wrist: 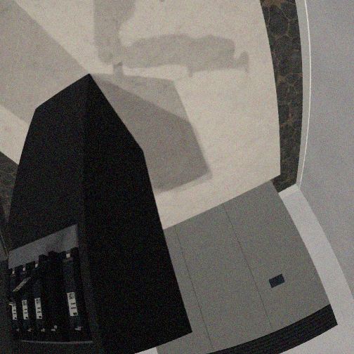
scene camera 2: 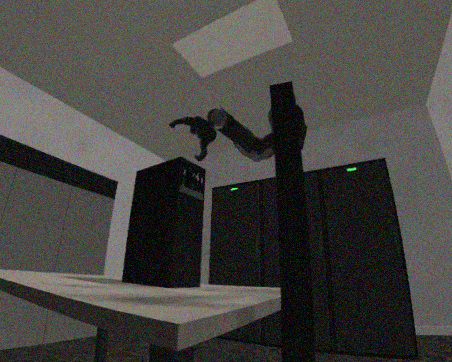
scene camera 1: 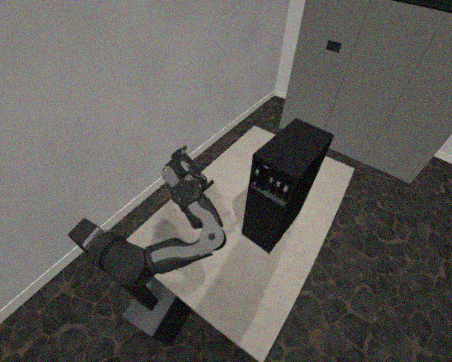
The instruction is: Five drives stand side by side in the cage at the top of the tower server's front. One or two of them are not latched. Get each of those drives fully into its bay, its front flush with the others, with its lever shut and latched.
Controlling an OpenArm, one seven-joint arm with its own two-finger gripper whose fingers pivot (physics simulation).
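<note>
The black tower server [scene camera 1: 280, 165] [scene camera 2: 160, 225] [wrist: 120, 240] stands upright on the table. Its cage of drives is at the top of the front. In the wrist view, four upright labelled drives show, among them a drive [wrist: 73, 304] at the cage's right edge in that view. Between it and the other three is a dark drive [wrist: 52, 295] without a visible upright label. A slanted piece with light marks [wrist: 21, 285], seemingly a swung-out lever, crosses in front of the leftmost drives. Depths are hard to judge. My gripper [scene camera 1: 198, 167] [scene camera 2: 186, 141] is open and empty, up in front of the server and apart from it.
The pale table [scene camera 1: 305, 240] [scene camera 2: 150, 312] bears the server. A wall [scene camera 1: 125, 90] runs along one side of the table, and grey cabinets [scene camera 1: 370, 90] [wrist: 215, 260] stand behind the server. Dark racks [scene camera 2: 350, 250] with green lights stand beyond the arm's post [scene camera 2: 295, 240].
</note>
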